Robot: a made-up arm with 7 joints. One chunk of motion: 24 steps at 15 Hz.
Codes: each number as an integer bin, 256 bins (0 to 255) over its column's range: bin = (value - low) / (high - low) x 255, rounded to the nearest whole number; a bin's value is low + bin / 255 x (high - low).
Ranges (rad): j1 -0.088..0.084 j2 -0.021..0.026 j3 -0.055..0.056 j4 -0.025..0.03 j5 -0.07..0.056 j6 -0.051..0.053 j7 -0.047..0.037
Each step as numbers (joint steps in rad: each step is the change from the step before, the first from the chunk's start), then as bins.
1 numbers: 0.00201 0.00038 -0.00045 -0.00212 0.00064 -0.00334 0.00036
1 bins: 133 116 125 106 143 117 144
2 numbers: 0.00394 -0.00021 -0.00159 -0.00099 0.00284 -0.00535 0.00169
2 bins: 136 113 123 111 147 112 148
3 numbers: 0.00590 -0.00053 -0.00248 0.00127 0.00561 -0.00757 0.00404
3 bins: 139 111 121 122 153 106 155
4 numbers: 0.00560 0.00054 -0.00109 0.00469 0.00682 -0.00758 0.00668
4 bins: 139 117 124 138 155 106 163
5 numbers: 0.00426 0.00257 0.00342 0.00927 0.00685 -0.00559 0.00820
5 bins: 137 128 134 159 156 111 168
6 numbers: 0.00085 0.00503 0.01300 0.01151 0.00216 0.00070 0.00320
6 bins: 132 141 156 169 146 127 152
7 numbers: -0.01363 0.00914 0.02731 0.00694 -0.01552 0.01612 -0.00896
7 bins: 110 164 189 148 110 165 115
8 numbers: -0.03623 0.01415 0.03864 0.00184 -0.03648 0.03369 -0.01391
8 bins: 77 191 215 124 68 208 100
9 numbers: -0.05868 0.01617 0.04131 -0.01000 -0.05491 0.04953 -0.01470
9 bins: 43 202 221 70 31 246 98
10 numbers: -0.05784 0.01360 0.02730 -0.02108 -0.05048 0.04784 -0.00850
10 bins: 45 188 189 18 40 242 117
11 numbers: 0.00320 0.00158 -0.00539 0.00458 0.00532 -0.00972 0.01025
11 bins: 135 123 114 137 152 101 174
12 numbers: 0.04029 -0.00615 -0.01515 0.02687 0.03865 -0.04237 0.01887
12 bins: 190 81 92 240 220 21 200
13 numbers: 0.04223 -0.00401 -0.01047 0.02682 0.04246 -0.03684 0.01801
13 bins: 193 92 102 240 228 35 197
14 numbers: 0.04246 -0.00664 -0.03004 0.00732 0.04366 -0.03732 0.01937
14 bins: 193 78 57 150 230 34 201
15 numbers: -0.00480 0.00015 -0.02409 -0.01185 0.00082 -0.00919 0.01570
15 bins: 123 115 71 61 143 103 190
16 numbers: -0.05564 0.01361 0.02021 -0.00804 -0.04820 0.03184 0.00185
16 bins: 48 188 173 79 44 203 148
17 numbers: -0.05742 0.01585 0.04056 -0.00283 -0.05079 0.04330 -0.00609
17 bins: 45 200 220 103 39 231 124
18 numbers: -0.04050 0.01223 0.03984 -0.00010 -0.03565 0.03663 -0.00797
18 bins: 70 180 218 115 70 215 118
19 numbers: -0.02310 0.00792 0.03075 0.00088 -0.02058 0.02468 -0.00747
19 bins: 96 157 197 120 100 186 120
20 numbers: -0.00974 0.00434 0.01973 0.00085 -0.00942 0.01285 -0.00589
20 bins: 116 137 172 120 123 157 125
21 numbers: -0.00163 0.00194 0.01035 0.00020 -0.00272 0.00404 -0.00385
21 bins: 128 124 150 117 136 135 131
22 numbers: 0.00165 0.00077 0.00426 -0.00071 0.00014 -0.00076 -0.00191
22 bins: 133 118 136 113 142 123 137
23 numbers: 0.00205 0.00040 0.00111 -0.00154 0.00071 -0.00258 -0.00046
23 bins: 134 116 129 109 143 119 141
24 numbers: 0.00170 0.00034 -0.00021 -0.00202 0.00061 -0.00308 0.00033
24 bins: 133 116 126 107 143 117 144
